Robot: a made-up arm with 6 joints.
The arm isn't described. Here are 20 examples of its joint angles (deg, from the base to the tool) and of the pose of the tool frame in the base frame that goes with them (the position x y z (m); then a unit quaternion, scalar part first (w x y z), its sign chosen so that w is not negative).
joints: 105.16 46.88 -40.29 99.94 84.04 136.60
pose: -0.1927 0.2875 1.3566 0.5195 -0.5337 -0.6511 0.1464
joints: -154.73 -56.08 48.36 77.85 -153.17 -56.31
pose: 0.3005 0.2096 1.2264 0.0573 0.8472 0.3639 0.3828
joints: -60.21 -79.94 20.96 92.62 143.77 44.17
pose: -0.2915 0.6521 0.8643 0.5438 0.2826 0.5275 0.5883
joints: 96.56 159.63 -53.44 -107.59 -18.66 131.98
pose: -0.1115 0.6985 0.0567 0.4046 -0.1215 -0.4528 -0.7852
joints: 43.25 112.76 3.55 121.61 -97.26 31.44
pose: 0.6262 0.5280 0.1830 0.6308 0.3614 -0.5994 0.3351
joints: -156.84 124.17 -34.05 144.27 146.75 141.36
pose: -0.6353 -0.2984 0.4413 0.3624 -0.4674 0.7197 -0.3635
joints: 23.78 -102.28 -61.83 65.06 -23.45 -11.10
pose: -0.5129 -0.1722 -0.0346 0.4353 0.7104 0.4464 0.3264
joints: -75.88 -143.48 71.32 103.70 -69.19 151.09
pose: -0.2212 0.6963 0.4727 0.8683 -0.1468 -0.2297 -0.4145
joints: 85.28 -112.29 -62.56 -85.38 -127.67 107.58
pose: -0.1448 -0.3791 0.0263 0.7890 -0.5628 -0.2369 -0.0679
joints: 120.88 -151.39 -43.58 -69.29 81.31 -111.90
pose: 0.1045 0.0027 -0.2081 0.2402 0.5923 -0.2125 0.7391
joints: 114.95 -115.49 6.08 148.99 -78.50 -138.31
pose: 0.3660 -0.7342 0.3691 0.3688 -0.2692 0.7039 -0.5441
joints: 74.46 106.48 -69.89 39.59 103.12 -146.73
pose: 0.1205 0.7432 0.8228 0.2035 0.9384 -0.1449 -0.2387
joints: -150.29 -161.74 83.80 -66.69 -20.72 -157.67
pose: 0.6218 0.3022 0.3551 0.5086 -0.0977 0.5099 0.6868
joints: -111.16 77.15 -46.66 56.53 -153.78 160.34
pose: -0.1868 -0.4946 1.0487 0.2297 0.4863 -0.5815 -0.6104
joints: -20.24 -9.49 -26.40 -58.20 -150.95 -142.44
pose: -0.2648 0.1861 1.2903 0.0552 0.0888 0.7803 0.6166
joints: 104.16 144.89 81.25 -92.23 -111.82 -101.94
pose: -0.0879 -0.0924 -0.0242 0.5600 0.5101 0.1663 -0.6313
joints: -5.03 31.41 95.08 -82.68 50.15 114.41
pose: 0.5980 -0.0820 0.5839 0.7643 0.5018 0.1584 0.3728
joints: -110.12 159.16 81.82 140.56 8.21 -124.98
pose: 0.1878 0.3498 -0.0152 0.0143 0.9023 -0.4294 0.0363
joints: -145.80 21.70 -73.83 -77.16 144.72 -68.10
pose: 0.1431 0.1338 1.1931 0.7010 0.4397 -0.2838 -0.4845
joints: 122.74 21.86 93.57 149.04 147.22 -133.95
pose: -0.3349 0.4192 0.8193 0.7402 0.0110 0.5863 -0.3289
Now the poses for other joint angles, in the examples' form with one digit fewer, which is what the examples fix.
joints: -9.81 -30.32 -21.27 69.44 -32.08 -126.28
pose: -0.612 0.108 1.295 0.779 -0.408 -0.471 0.066
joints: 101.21 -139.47 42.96 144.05 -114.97 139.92
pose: 0.180 -0.646 0.335 0.103 -0.036 -0.162 0.981
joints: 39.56 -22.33 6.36 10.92 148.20 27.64
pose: -0.189 -0.093 1.324 0.110 0.398 0.472 0.779
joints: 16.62 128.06 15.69 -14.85 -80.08 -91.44
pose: 0.650 0.241 0.016 0.538 -0.529 0.531 0.386
